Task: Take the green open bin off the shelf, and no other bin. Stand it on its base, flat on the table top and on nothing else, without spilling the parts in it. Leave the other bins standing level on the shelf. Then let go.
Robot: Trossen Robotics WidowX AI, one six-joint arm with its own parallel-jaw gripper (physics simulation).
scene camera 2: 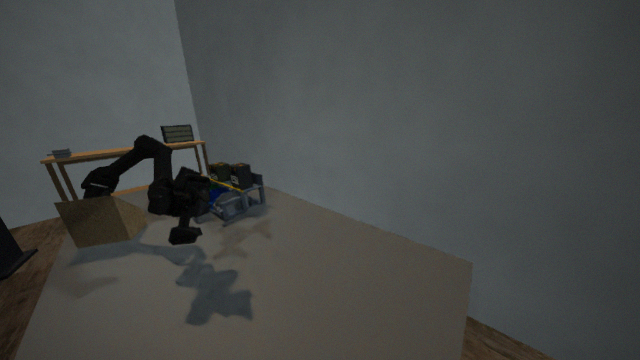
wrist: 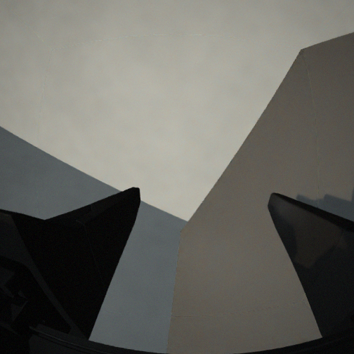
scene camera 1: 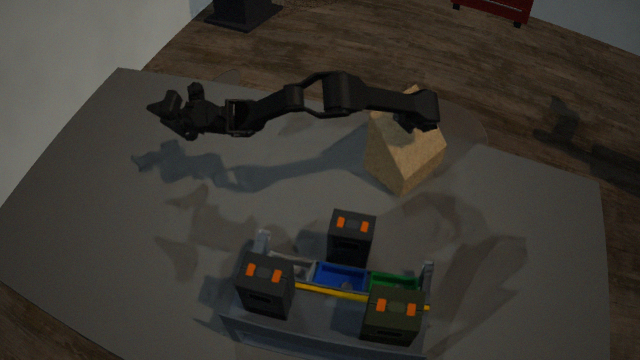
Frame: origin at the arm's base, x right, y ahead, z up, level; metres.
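Seen in the pictures: gripper, fingertip midpoint: (scene camera 2: 203, 218) (scene camera 1: 153, 113); arm's base, origin of the base link: (scene camera 2: 94, 204) (scene camera 1: 406, 116).
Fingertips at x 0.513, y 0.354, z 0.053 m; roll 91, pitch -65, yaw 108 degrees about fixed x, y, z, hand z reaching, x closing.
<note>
Pixels of each thing's top centre, then the offset from my fingertips to it. "pt": a spot on its surface instead.
- green open bin, surface spot: (scene camera 1: 406, 281) pt dy -0.016, dx -0.689, dz -0.184 m
- blue bin, middle of its top: (scene camera 1: 338, 284) (scene camera 2: 218, 190) dy +0.088, dx -0.573, dz -0.128 m
- olive case, middle of its top: (scene camera 1: 396, 307) (scene camera 2: 218, 164) dy +0.129, dx -0.705, dz -0.013 m
- yellow bar, middle of its top: (scene camera 1: 335, 292) dy +0.119, dx -0.583, dz -0.097 m
The green open bin (scene camera 1: 406, 281) sits at the right end of the grey shelf (scene camera 1: 427, 274) (scene camera 2: 262, 195); an olive case hides part of it in scene view 1, and its contents are hard to make out. The blue bin (scene camera 1: 332, 274) (scene camera 2: 218, 192) stands beside it, and a grey bin (scene camera 1: 301, 271) (scene camera 2: 230, 203) is at the other end. All three look level in their row. My gripper (scene camera 1: 162, 112) (wrist: 206, 197) is open, with nothing between its fingers. It hangs above the table at the far left of scene view 1, well away from the shelf and bins.
An olive case (scene camera 1: 392, 317) and a dark case (scene camera 1: 265, 287) stand on the shelf's top. Another dark case (scene camera 1: 351, 237) stands beside the bin row on the arm's side. A yellow bar (scene camera 1: 330, 291) runs along the bins. The arm's base is at a tan block (scene camera 1: 407, 160) (scene camera 2: 95, 222).
</note>
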